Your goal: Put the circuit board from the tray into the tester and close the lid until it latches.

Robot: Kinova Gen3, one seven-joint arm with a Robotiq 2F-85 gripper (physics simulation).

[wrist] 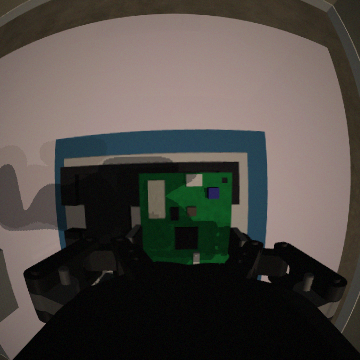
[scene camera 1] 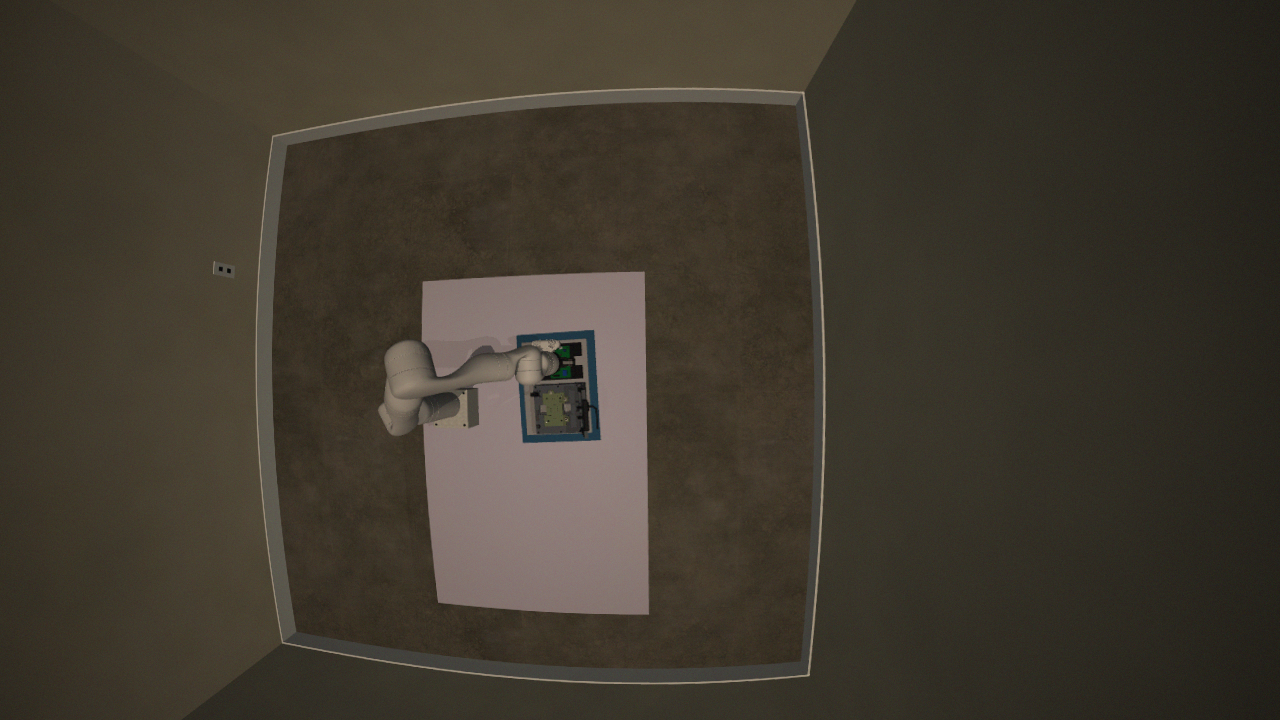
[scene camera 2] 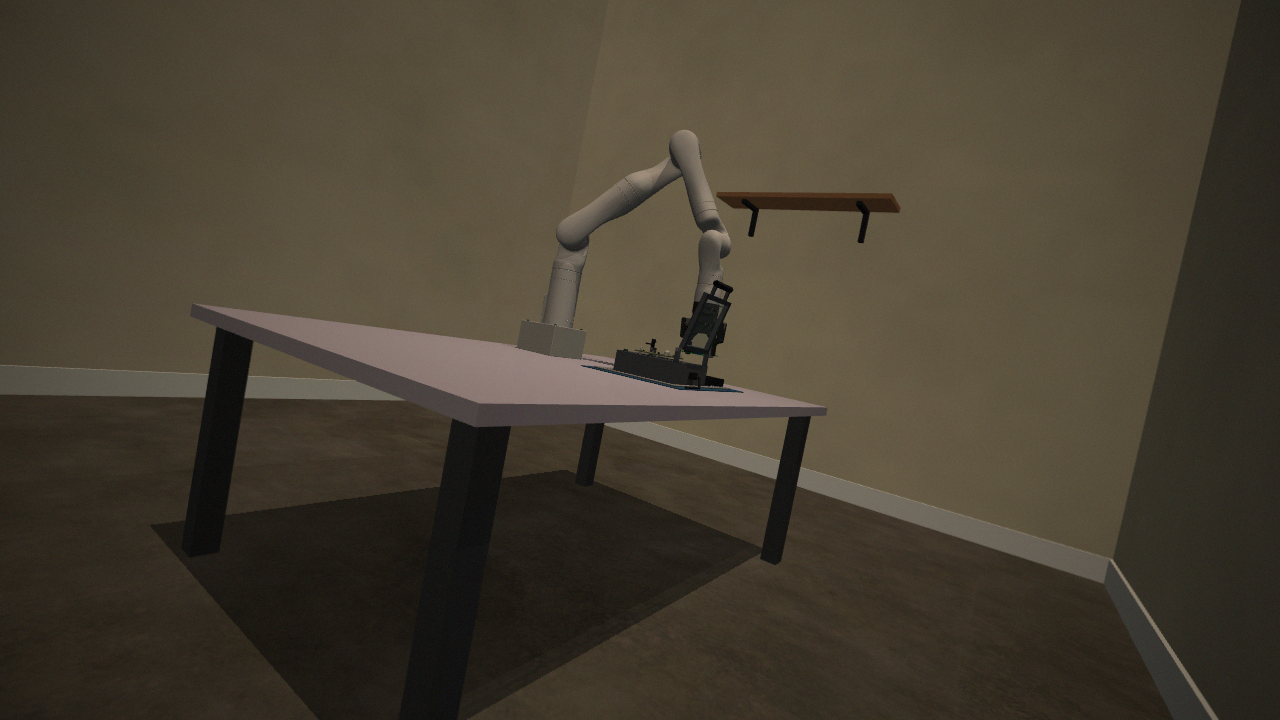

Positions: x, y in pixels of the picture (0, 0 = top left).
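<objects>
There's a tester lid [scene camera 2: 710, 313], and it's 140 cm from the lens.
</objects>
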